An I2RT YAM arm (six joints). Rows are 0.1 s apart.
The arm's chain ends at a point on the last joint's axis. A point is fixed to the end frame.
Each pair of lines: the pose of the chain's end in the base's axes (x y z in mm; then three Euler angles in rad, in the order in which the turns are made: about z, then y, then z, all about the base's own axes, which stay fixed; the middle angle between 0 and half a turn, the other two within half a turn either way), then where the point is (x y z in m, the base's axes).
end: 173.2, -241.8, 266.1, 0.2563, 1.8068, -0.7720
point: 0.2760 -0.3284 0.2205
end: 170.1, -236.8, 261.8, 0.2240, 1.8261, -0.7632
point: 0.2726 -0.3221 0.2133
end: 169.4, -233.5, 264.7, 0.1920, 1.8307, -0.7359
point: 0.2737 -0.3161 0.2153
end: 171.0, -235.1, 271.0, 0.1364, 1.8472, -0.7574
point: 0.2723 -0.3199 0.2190
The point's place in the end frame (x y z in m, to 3 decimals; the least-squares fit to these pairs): 0.015 0.006 0.141
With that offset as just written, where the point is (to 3 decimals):
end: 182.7, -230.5, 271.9, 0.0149, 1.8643, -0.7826
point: 0.280 -0.318 0.217
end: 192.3, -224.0, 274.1, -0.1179, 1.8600, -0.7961
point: 0.287 -0.314 0.219
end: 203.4, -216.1, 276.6, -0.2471, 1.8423, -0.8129
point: 0.295 -0.310 0.223
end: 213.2, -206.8, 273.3, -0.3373, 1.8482, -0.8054
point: 0.305 -0.301 0.219
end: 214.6, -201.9, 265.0, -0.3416, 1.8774, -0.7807
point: 0.307 -0.293 0.207
